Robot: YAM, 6 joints.
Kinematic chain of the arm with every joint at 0, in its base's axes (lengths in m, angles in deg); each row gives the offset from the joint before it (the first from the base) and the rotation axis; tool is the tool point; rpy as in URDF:
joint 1: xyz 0 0 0.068 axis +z
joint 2: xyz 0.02 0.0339 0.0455 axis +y
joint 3: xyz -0.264 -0.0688 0 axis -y
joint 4: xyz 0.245 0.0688 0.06 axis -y
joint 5: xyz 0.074 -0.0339 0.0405 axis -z
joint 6: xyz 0.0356 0 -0.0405 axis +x
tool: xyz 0 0 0 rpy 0 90 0
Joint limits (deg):
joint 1: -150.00..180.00
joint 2: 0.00..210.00
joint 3: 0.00..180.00
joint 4: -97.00..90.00
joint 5: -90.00..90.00
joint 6: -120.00..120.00
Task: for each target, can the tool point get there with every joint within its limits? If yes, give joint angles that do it. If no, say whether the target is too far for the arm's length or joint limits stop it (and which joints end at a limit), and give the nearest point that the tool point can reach.
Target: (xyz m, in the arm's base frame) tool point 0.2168 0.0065 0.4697
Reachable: yes | joints -5.16 61.12 74.17 -6.50 -46.87 95.13
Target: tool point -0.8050 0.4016 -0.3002
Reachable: no: too far | nearest point -0.5247 0.2617 -0.1529 | short by 0.346 m
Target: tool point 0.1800 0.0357 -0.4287
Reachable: no: joint limits stop it (at a limit: joint 2) | nearest point 0.1882 0.0373 -0.3759 | short by 0.053 m
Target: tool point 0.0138 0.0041 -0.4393
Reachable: no: joint limits stop it (at a limit: joint 2) | nearest point 0.0696 0.0207 -0.3347 | short by 0.120 m
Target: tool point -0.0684 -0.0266 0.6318
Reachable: yes | joints -5.70 52.95 103.88 62.33 69.26 62.76
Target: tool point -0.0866 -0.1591 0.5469
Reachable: yes | joints -124.23 70.68 111.77 -53.20 -30.17 -40.25
